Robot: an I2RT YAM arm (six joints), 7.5 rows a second.
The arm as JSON. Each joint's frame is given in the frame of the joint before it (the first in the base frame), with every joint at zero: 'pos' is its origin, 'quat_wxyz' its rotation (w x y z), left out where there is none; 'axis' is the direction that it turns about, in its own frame. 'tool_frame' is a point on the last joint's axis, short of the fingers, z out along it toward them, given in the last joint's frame.
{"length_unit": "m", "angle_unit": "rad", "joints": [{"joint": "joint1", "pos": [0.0, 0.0, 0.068], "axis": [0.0, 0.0, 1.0]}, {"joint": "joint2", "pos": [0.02, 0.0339, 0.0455], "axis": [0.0, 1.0, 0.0]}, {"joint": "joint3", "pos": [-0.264, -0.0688, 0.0], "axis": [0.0, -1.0, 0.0]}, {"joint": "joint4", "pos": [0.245, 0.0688, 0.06], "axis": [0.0, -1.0, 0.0]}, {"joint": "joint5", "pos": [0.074, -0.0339, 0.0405], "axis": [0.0, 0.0, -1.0]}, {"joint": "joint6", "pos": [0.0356, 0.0, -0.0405], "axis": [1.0, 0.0, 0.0]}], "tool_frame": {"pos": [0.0, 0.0, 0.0], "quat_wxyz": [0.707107, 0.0, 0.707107, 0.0]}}
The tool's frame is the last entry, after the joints.
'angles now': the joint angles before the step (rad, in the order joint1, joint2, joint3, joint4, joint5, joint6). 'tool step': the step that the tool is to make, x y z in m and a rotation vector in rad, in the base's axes. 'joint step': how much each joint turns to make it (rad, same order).
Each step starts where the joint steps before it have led.
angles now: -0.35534, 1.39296, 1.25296, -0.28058, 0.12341, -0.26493
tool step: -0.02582, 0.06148, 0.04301, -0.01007, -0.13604, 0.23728
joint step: 0.16328, -0.15717, 0.00383, -0.02748, -0.07896, -0.00038
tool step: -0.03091, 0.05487, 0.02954, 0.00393, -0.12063, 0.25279
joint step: 0.18655, -0.12170, 0.00037, -0.00267, -0.06827, 0.00038
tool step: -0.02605, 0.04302, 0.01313, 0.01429, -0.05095, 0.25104
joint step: 0.18192, -0.06712, 0.00154, -0.01678, -0.06986, 0.00000
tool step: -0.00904, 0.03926, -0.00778, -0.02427, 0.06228, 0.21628
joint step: 0.17284, 0.01107, 0.00266, -0.05950, -0.04193, -0.01374
